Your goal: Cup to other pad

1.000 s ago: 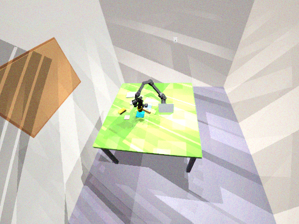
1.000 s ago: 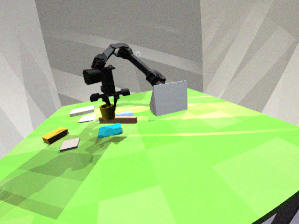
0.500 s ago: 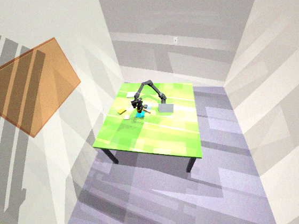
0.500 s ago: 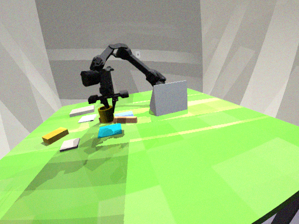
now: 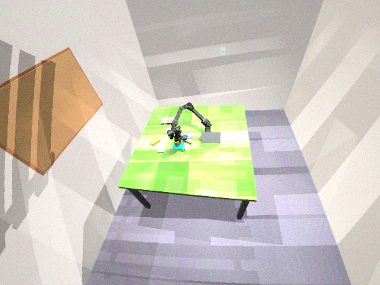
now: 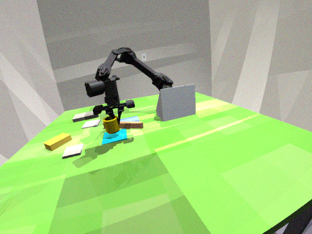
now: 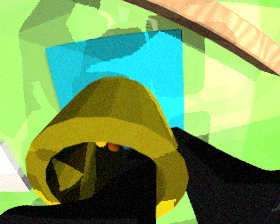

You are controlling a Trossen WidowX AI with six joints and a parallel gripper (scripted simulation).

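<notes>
Right now my gripper tip is 3 cm short of the cyan pad and 7 cm above it. From my gripper tip the other things lie so: yellow cup 2 cm ahead; then pale blue pad 7 cm behind, 16 cm to the right, 7 cm below; then brown bar 2 cm behind, 8 cm to the right, 6 cm below.
</notes>
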